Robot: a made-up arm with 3 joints. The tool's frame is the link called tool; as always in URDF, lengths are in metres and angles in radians. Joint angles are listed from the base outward. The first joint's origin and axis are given. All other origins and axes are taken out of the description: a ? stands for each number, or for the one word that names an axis. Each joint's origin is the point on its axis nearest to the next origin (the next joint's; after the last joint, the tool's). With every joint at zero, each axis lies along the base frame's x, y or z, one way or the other. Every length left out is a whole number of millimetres.
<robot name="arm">
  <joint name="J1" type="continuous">
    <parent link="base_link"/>
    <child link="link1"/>
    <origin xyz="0 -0.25 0.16" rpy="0 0 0"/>
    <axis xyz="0 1 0"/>
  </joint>
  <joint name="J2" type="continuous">
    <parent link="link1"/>
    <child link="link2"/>
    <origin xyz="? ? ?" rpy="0 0 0"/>
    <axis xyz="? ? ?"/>
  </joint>
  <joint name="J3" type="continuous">
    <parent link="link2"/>
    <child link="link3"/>
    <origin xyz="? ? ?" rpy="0 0 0"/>
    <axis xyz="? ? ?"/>
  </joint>
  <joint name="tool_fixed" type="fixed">
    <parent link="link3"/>
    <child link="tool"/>
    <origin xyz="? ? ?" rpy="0 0 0"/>
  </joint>
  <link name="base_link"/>
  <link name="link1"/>
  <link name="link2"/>
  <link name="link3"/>
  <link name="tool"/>
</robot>
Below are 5 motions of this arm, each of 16 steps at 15 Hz.
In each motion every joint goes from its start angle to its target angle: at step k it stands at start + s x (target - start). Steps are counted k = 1, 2, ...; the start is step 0. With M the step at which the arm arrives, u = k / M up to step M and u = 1 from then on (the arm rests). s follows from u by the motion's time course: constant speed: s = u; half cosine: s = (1 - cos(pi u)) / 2; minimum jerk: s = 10 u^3 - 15 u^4 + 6 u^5.
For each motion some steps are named. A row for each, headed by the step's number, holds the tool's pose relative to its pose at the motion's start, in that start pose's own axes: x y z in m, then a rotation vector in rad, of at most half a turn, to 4 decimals.
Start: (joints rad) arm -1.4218 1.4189 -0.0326
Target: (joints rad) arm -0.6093 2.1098 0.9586
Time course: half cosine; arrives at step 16
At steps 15, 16:
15: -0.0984 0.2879 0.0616 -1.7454 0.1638 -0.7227
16: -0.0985 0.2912 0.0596 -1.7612 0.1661 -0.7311

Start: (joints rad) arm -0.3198 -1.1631 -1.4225
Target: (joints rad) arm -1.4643 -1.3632 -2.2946
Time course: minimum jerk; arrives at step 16
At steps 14, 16:
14: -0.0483 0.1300 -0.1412 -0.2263 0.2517 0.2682
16: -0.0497 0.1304 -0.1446 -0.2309 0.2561 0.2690

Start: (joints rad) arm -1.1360 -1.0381 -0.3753
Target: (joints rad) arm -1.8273 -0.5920 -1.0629
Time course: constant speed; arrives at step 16
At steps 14, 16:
14: -0.0423 0.1519 -0.0517 0.1319 -0.5481 -0.0414
16: -0.0396 0.1690 -0.0664 0.1571 -0.6351 -0.0072

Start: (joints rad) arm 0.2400 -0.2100 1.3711
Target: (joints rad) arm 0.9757 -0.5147 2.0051
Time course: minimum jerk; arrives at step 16
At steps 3, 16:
3: 0.0112 -0.0031 -0.0008 -0.0232 -0.0082 0.0372
16: 0.2136 0.0530 -0.0192 -0.3424 -0.3704 0.6531

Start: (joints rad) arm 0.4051 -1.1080 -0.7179
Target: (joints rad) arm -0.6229 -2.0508 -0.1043
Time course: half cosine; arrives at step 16
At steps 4, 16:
4: 0.0244 0.0022 0.0491 -0.2288 0.0408 0.1440
16: 0.1551 0.3185 0.2139 -1.6357 0.3767 0.8395

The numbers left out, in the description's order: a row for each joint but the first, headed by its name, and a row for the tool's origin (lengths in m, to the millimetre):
J2: xyz 0.12 0 0.13, axis 0 0 -1
J3: xyz -0.18 -0.13 0, axis -1 0 0
tool: xyz 0 -0.11 -0.07

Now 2 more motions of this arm.
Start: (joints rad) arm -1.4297 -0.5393 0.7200
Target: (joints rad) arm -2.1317 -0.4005 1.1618
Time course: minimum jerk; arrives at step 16
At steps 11, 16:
11: -0.1250 0.0436 0.0965 -0.6211 -0.2331 -0.4751
16: -0.1533 0.0676 0.1066 -0.7444 -0.2667 -0.5963

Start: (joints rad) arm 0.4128 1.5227 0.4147
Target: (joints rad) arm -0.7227 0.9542 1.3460
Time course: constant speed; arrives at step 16
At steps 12, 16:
12: 0.1117 -0.0676 -0.1534 0.1420 -0.4245 0.1318
16: 0.1432 -0.0523 -0.2056 0.1846 -0.5978 0.0312

